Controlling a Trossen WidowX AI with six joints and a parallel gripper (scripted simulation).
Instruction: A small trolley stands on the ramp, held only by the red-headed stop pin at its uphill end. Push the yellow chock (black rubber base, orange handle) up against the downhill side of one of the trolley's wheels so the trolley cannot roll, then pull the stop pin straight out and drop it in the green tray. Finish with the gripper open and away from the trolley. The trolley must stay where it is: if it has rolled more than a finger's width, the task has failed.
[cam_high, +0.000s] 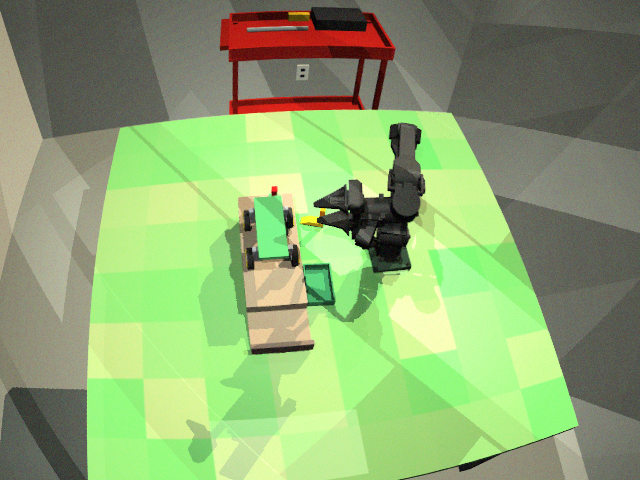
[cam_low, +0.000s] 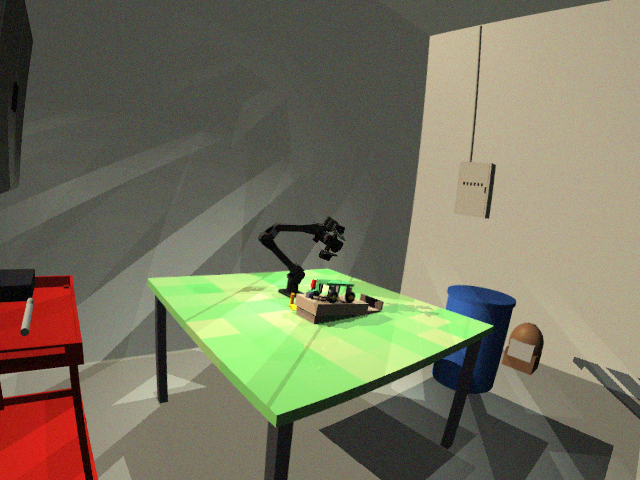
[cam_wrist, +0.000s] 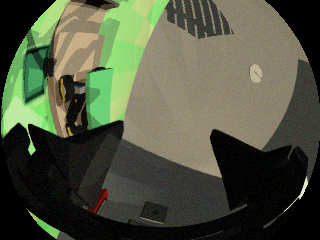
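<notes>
The yellow chock is 270 mm below my gripper tip, 210 mm to the right of it and 40 mm behind it. The rest, counted from my gripper tip: trolley (180 mm below, 90 mm to the right, 90 mm ahead); then brown ramp (250 mm below, 90 mm ahead, 80 mm to the right); then red-headed stop pin (200 mm to the right, 160 mm below, 70 mm ahead).
</notes>
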